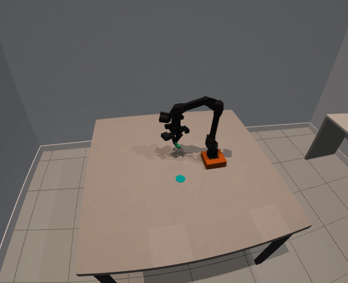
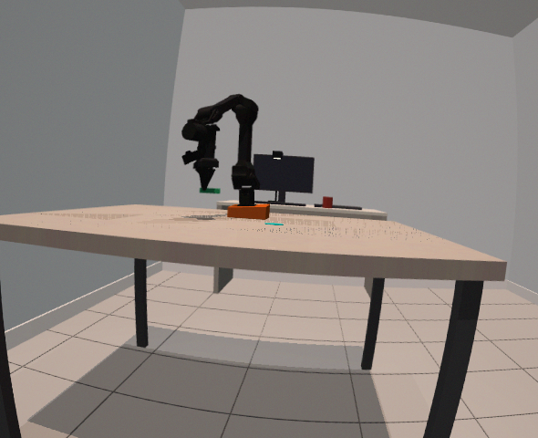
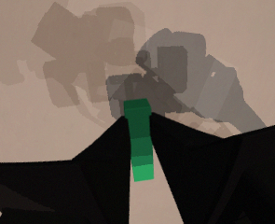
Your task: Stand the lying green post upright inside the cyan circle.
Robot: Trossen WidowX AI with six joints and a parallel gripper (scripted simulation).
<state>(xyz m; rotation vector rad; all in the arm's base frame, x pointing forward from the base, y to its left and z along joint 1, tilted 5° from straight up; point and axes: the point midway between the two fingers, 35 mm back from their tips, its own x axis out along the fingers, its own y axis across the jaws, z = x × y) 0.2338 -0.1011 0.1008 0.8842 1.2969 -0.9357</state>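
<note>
Now: gripper tip 240 mm to the right of the cyan circle, 90 mm above it and 10 mm short of it. From my gripper tip the other things lie so: green post (20 mm to the left, 10 mm behind).
</note>
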